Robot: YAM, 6 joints.
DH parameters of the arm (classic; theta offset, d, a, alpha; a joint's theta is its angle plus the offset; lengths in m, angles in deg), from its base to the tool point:
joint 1: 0 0.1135 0.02 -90
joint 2: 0 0 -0.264 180
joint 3: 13.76 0 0.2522 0
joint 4: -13.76 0 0.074 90
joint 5: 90 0 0 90
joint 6: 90 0.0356 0 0
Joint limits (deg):
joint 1: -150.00..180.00
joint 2: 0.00..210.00
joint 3: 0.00..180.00
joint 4: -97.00..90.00
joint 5: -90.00..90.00
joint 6: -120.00..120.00
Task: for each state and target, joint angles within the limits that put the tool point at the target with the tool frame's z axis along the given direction. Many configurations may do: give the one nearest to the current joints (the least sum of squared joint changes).
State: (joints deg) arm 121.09 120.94 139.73 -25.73 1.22 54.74
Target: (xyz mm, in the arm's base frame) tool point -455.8 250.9 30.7 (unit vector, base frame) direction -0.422 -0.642 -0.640
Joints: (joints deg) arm 148.16 162.99 134.70 -59.94 -50.18 54.74
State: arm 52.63 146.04 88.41 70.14 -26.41 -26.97
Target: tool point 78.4 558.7 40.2 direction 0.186 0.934 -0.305
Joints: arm 82.22 154.79 103.88 33.12 3.32 -26.97
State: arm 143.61 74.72 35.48 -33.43 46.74 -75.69
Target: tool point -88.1 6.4 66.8 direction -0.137 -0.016 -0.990
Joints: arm 175.21 58.06 4.29 -28.45 -1.57 -75.69
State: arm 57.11 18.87 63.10 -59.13 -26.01 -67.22
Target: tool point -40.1 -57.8 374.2 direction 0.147 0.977 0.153
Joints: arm 63.91 0.11 60.74 -51.41 -17.32 -67.22
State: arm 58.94 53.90 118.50 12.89 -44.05 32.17
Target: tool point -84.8 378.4 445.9 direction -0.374 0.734 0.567
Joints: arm 101.47 95.90 83.64 47.80 -12.74 32.17
